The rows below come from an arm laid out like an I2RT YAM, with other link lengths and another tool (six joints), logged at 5 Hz.
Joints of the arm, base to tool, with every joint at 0 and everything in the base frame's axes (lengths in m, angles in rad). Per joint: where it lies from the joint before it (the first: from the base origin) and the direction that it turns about. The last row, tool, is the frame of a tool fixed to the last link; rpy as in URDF.
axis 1: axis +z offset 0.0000 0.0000 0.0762
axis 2: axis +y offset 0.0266 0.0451 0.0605
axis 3: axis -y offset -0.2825 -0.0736 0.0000
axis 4: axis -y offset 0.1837 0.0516 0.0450
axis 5: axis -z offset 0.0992 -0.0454 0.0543
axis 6: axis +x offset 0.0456 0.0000 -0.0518
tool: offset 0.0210 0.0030 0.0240 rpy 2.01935 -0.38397 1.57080
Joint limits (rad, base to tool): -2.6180..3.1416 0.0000..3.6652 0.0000..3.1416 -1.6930..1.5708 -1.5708..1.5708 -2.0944..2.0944
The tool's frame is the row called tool.
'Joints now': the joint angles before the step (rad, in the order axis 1, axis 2, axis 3, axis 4, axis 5, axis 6). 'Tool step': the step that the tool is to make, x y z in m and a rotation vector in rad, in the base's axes. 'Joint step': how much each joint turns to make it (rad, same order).
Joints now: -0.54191 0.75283 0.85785 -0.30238 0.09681 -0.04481
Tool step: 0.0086 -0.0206 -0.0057 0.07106 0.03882 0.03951
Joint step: -0.13536 0.09409 0.02640 -0.00506 -0.17836 -0.00538
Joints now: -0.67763 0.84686 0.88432 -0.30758 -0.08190 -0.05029
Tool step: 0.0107 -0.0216 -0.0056 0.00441 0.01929 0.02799
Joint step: -0.08590 0.09439 -0.00741 0.07882 -0.10680 -0.04105
